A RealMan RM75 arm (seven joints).
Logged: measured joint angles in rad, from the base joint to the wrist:
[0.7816 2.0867 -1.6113 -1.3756 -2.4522 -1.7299 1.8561]
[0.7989 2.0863 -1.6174 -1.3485 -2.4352 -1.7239 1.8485]
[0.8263 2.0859 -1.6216 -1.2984 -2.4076 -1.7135 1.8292]
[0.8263 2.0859 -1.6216 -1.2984 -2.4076 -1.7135 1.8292]
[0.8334 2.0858 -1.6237 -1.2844 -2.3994 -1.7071 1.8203]
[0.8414 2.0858 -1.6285 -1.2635 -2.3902 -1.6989 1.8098]
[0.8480 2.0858 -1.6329 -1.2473 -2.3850 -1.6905 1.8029]
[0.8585 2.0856 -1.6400 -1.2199 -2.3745 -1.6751 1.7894]
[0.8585 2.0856 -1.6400 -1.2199 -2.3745 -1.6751 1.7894]
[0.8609 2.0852 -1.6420 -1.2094 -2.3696 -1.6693 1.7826]
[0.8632 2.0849 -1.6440 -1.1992 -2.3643 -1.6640 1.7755]
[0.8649 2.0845 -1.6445 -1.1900 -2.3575 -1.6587 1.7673]
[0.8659 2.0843 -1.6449 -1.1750 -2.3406 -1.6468 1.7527]
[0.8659 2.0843 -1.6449 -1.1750 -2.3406 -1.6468 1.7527]
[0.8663 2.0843 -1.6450 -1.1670 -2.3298 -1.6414 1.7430]
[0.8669 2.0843 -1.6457 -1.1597 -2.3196 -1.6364 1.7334]
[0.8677 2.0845 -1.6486 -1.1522 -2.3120 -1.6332 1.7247]
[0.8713 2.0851 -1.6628 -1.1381 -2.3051 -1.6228 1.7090]
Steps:
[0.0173 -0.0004 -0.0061 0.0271 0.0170 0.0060 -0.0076]
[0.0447 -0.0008 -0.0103 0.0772 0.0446 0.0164 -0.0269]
[0.0447 -0.0008 -0.0103 0.0772 0.0446 0.0164 -0.0269]
[0.0518 -0.0009 -0.0124 0.0912 0.0528 0.0228 -0.0358]
[0.0598 -0.0009 -0.0172 0.1121 0.0620 0.0310 -0.0463]
[0.0664 -0.0009 -0.0216 0.1283 0.0672 0.0394 -0.0532]
[0.0769 -0.0011 -0.0287 0.1557 0.0777 0.0548 -0.0667]
[0.0769 -0.0011 -0.0287 0.1557 0.0777 0.0548 -0.0667]
[0.0793 -0.0015 -0.0307 0.1662 0.0826 0.0606 -0.0735]
[0.0816 -0.0018 -0.0327 0.1764 0.0879 0.0659 -0.0806]
[0.0833 -0.0022 -0.0332 0.1856 0.0947 0.0712 -0.0888]
[0.0843 -0.0024 -0.0336 0.2006 0.1116 0.0831 -0.1034]
[0.0843 -0.0024 -0.0336 0.2006 0.1116 0.0831 -0.1034]
[0.0847 -0.0024 -0.0337 0.2086 0.1224 0.0885 -0.1131]
[0.0853 -0.0024 -0.0344 0.2159 0.1326 0.0935 -0.1227]
[0.0861 -0.0022 -0.0373 0.2234 0.1402 0.0967 -0.1314]
[0.0897 -0.0016 -0.0515 0.2375 0.1471 0.1071 -0.1471]

